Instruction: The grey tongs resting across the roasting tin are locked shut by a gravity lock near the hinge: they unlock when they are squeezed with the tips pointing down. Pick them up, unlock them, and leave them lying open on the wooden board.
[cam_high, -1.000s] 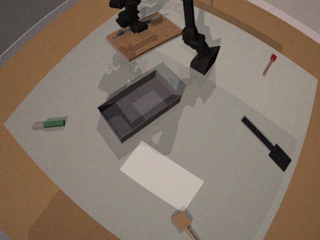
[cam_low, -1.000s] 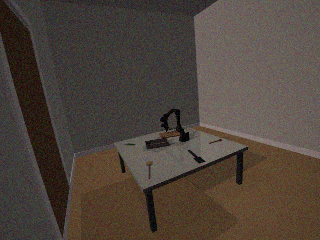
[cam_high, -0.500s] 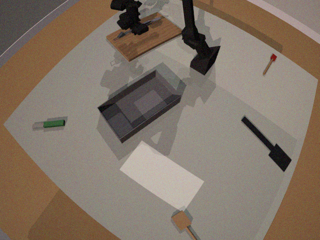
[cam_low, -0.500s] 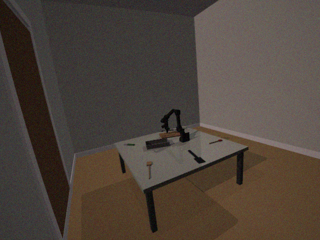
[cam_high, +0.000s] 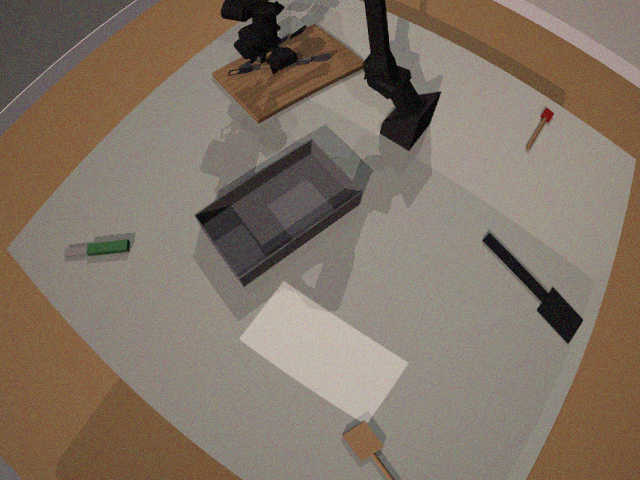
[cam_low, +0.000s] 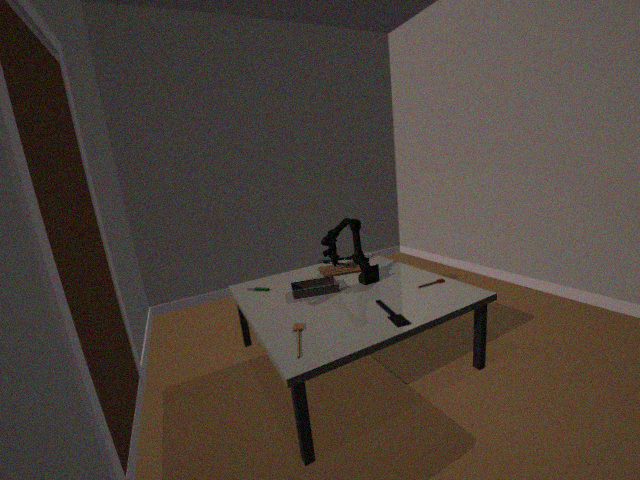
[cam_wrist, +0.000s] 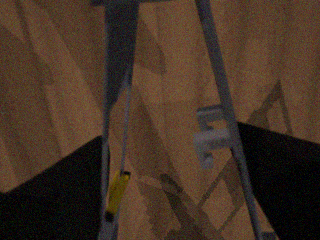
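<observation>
The yellow tab lies 20 mm to the left of my gripper tip and 20 mm above it. Also, from my gripper tip: green-handled tool: 630 mm ahead, 90 mm to the right, 40 mm below; wooden board: 60 mm behind, 20 mm to the left, 40 mm below; roasting tin: 340 mm ahead, 250 mm to the left, 20 mm below.
</observation>
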